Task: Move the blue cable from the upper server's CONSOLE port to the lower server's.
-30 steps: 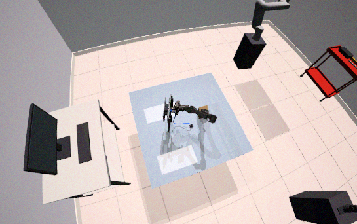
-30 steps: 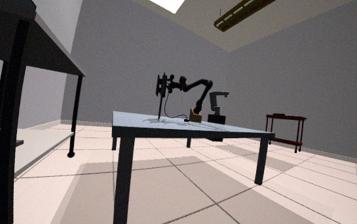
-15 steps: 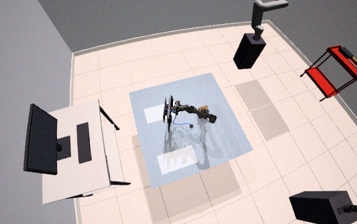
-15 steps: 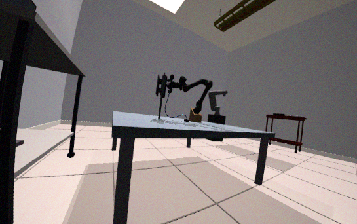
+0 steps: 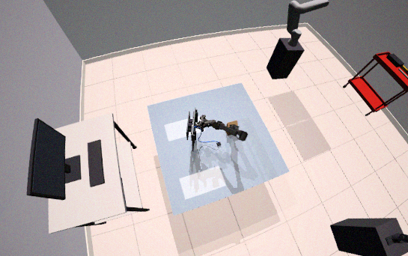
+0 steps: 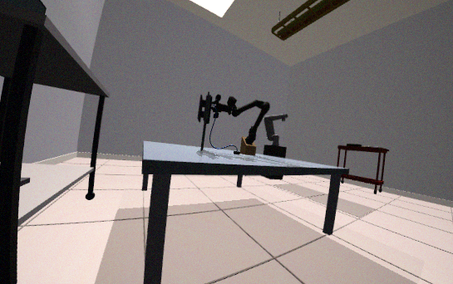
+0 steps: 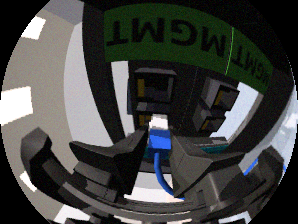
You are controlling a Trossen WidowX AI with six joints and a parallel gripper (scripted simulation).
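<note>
My gripper tip is 1 cm short of the blue plug.
</note>
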